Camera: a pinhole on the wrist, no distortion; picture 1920 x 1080 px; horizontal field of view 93.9 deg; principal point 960.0 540.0 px. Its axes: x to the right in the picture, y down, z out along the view. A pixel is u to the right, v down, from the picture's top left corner.
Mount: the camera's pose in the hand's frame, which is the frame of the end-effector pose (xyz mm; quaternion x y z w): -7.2 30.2 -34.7 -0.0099 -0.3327 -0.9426 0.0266
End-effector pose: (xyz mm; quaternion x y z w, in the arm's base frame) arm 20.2 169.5 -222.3 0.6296 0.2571 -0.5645 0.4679
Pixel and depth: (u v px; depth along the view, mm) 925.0 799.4 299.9
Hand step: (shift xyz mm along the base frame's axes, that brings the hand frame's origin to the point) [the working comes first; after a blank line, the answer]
In the camera's frame: -11.7 86.7 299.9

12.5 -289.4 55.0
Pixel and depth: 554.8 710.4 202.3
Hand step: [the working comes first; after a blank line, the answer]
In the camera's frame: -91.4 38.4 202.3

64.3 -200.4 -32.2
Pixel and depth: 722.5 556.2 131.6
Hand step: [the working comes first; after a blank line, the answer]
In the camera's frame: -34.9 2.4 131.6

70.3 -113.8 12.2
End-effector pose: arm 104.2 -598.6 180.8 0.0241 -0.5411 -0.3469 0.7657
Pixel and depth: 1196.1 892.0 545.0
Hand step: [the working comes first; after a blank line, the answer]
In the camera's frame: 143.5 213.9 545.0

-370.0 407.3 189.1
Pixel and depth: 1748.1 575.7 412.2
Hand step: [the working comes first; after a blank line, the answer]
In the camera's frame: 362.2 16.4 412.2

-194.0 507.1 -63.1
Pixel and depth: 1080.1 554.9 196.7
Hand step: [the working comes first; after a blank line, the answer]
In the camera's frame: 26.3 3.3 196.7

-32.6 173.3 85.1
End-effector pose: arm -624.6 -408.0 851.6 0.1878 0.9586 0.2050 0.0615
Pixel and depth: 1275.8 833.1 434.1
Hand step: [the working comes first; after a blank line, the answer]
In the camera's frame: 152.9 141.9 434.1

279.2 245.9 -277.8
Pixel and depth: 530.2 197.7 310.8
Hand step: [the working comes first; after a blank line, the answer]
In the camera's frame: -149.0 -118.6 310.8

8.8 373.1 13.5
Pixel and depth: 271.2 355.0 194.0
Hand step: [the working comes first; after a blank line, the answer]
In the camera's frame: -149.0 -40.0 194.0

-48.4 245.8 -4.8
